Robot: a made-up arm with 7 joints. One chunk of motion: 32 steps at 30 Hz.
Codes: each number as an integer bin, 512 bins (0 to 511) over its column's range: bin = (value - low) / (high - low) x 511, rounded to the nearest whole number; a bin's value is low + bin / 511 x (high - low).
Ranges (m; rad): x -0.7..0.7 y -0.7..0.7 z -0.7..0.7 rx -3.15..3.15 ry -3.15..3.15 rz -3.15..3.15
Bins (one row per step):
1: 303 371 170 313 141 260
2: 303 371 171 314 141 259
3: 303 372 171 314 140 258
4: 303 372 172 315 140 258
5: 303 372 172 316 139 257
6: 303 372 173 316 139 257
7: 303 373 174 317 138 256
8: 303 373 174 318 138 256
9: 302 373 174 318 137 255
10: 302 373 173 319 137 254
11: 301 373 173 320 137 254
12: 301 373 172 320 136 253
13: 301 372 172 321 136 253
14: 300 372 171 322 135 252
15: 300 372 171 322 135 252
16: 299 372 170 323 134 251
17: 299 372 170 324 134 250
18: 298 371 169 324 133 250
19: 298 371 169 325 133 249
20: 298 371 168 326 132 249
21: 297 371 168 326 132 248
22: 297 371 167 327 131 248
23: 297 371 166 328 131 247
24: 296 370 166 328 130 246
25: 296 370 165 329 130 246
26: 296 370 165 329 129 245
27: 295 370 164 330 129 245
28: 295 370 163 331 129 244
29: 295 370 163 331 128 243
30: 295 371 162 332 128 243
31: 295 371 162 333 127 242
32: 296 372 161 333 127 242
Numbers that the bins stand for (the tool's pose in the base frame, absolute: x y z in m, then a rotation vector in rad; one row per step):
1: 0.1301 0.3164 -0.2342 0.7089 -1.4116 0.0555
2: 0.1301 0.3164 -0.2315 0.7212 -1.4116 0.0432
3: 0.1301 0.3192 -0.2315 0.7212 -1.4240 0.0308
4: 0.1301 0.3192 -0.2288 0.7336 -1.4240 0.0308
5: 0.1301 0.3192 -0.2288 0.7459 -1.4363 0.0185
6: 0.1301 0.3192 -0.2260 0.7459 -1.4363 0.0185
7: 0.1301 0.3219 -0.2233 0.7582 -1.4486 0.0062
8: 0.1301 0.3219 -0.2233 0.7705 -1.4486 0.0062
9: 0.1274 0.3219 -0.2233 0.7705 -1.4610 -0.0062
10: 0.1274 0.3219 -0.2260 0.7829 -1.4610 -0.0185
11: 0.1247 0.3219 -0.2260 0.7952 -1.4610 -0.0185
12: 0.1247 0.3219 -0.2288 0.7952 -1.4733 -0.0308
13: 0.1247 0.3192 -0.2288 0.8075 -1.4733 -0.0308
14: 0.1219 0.3192 -0.2315 0.8199 -1.4856 -0.0432
15: 0.1219 0.3192 -0.2315 0.8199 -1.4856 -0.0432
16: 0.1192 0.3192 -0.2342 0.8322 -1.4979 -0.0555
17: 0.1192 0.3192 -0.2342 0.8445 -1.4979 -0.0678
18: 0.1164 0.3164 -0.2370 0.8445 -1.5103 -0.0678
19: 0.1164 0.3164 -0.2370 0.8568 -1.5103 -0.0801
20: 0.1164 0.3164 -0.2397 0.8692 -1.5226 -0.0801
21: 0.1137 0.3164 -0.2397 0.8692 -1.5226 -0.0925
22: 0.1137 0.3164 -0.2425 0.8815 -1.5349 -0.0925
23: 0.1137 0.3164 -0.2452 0.8938 -1.5349 -0.1048
24: 0.1110 0.3137 -0.2452 0.8938 -1.5473 -0.1171
25: 0.1110 0.3137 -0.2479 0.9062 -1.5473 -0.1171
26: 0.1110 0.3137 -0.2479 0.9062 -1.5596 -0.1295
27: 0.1082 0.3137 -0.2507 0.9185 -1.5596 -0.1295
28: 0.1082 0.3137 -0.2534 0.9308 -1.5596 -0.1418
29: 0.1082 0.3137 -0.2534 0.9308 -1.5719 -0.1541
30: 0.1082 0.3164 -0.2562 0.9432 -1.5719 -0.1541
31: 0.1082 0.3164 -0.2562 0.9555 -1.5842 -0.1664
32: 0.1110 0.3192 -0.2589 0.9555 -1.5842 -0.1664

